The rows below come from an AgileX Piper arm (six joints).
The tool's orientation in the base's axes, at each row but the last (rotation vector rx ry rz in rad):
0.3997, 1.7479, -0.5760
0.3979, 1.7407, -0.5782
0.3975, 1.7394, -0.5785
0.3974, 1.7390, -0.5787
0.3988, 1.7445, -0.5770
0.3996, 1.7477, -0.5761
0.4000, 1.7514, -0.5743
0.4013, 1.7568, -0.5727
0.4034, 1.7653, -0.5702
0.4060, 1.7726, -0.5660
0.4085, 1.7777, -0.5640
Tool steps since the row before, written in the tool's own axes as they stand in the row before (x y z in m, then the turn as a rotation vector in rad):
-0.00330, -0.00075, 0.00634, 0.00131, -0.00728, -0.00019
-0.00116, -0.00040, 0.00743, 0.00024, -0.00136, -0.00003
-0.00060, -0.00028, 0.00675, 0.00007, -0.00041, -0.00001
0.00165, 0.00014, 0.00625, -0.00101, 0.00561, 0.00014
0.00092, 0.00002, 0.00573, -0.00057, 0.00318, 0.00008
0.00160, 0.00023, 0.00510, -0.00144, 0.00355, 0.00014
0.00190, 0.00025, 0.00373, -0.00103, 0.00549, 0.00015
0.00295, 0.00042, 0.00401, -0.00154, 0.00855, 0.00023
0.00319, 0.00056, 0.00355, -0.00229, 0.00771, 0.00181
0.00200, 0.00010, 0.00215, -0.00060, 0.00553, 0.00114
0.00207, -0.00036, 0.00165, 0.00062, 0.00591, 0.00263
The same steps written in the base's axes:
0.00547, -0.00414, 0.00215, -0.00447, -0.00590, 0.00000
0.00600, -0.00455, -0.00013, -0.00083, -0.00110, 0.00000
0.00539, -0.00408, -0.00056, -0.00025, -0.00033, 0.00000
0.00468, -0.00354, -0.00272, 0.00344, 0.00455, 0.00000
0.00436, -0.00330, -0.00194, 0.00195, 0.00258, 0.00000
0.00380, -0.00279, -0.00253, 0.00242, 0.00287, 0.00077
0.00264, -0.00199, -0.00258, 0.00338, 0.00445, 0.00004
0.00267, -0.00203, -0.00370, 0.00525, 0.00692, 0.00000
0.00230, -0.00164, -0.00389, 0.00625, 0.00535, 0.00055
0.00123, -0.00118, -0.00240, 0.00408, 0.00391, -0.00058
0.00055, -0.00126, -0.00229, 0.00514, 0.00336, -0.00214

